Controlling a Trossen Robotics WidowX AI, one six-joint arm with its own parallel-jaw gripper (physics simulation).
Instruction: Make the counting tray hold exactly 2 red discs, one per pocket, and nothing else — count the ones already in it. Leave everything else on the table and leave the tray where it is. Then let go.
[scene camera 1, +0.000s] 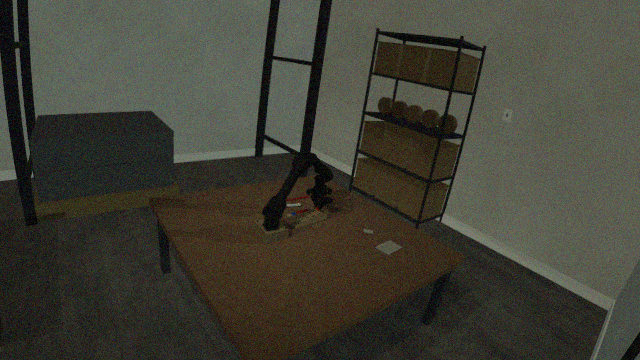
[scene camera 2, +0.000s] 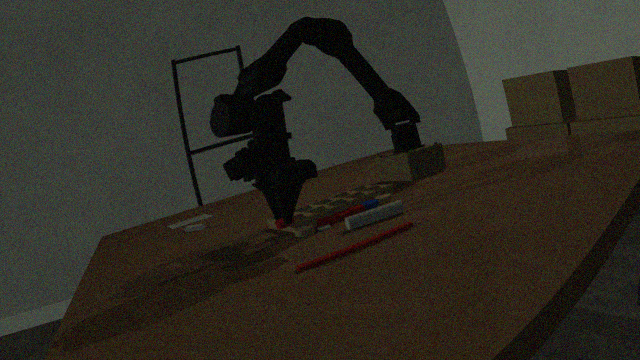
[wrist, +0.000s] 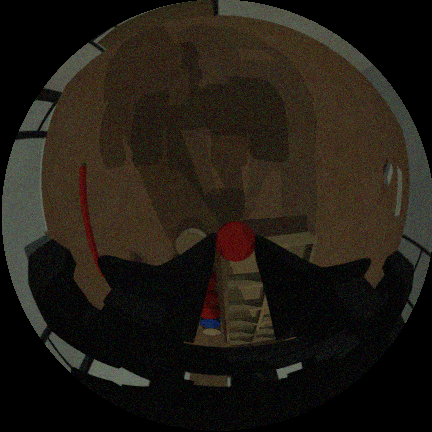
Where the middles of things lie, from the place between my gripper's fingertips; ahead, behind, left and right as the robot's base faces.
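The wooden counting tray (wrist: 247, 317) is here, and my gripper is 10 mm above it, 70 mm to the left of it and 120 mm past it.
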